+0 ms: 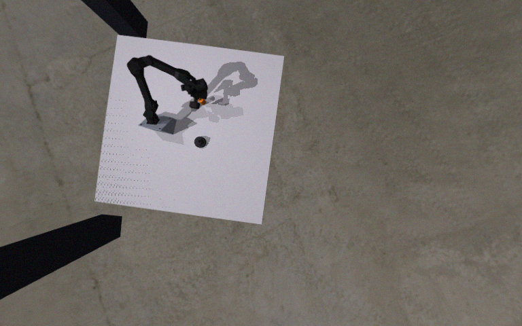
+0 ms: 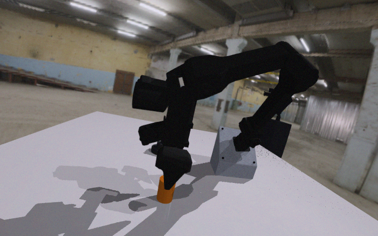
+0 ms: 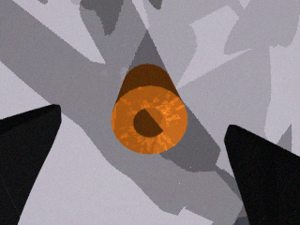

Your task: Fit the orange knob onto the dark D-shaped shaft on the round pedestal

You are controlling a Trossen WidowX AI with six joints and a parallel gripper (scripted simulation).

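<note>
The orange knob is 30 mm below my gripper tip. Also, from my gripper tip: dark round pedestal (310 mm to the right, 30 mm below, 10 mm ahead).
</note>
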